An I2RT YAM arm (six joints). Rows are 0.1 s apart.
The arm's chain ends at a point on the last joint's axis. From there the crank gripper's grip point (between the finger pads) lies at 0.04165 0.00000 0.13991 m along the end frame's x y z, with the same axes.
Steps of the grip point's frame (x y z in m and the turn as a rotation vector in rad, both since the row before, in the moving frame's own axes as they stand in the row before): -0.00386 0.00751 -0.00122 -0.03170 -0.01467 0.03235; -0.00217 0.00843 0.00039 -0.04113 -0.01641 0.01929; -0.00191 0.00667 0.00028 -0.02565 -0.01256 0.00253; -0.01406 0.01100 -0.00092 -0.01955 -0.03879 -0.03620; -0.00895 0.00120 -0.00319 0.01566 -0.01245 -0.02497
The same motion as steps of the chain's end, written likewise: -0.00171 0.00175 -0.00172 -0.03170 -0.01467 0.03235; 0.00019 0.00188 -0.00014 -0.04113 -0.01641 0.01929; -0.00015 0.00297 -0.00018 -0.02565 -0.01256 0.00253; -0.00863 0.00966 -0.00242 -0.01955 -0.03879 -0.03620; -0.00716 0.00441 -0.00367 0.01566 -0.01245 -0.02497
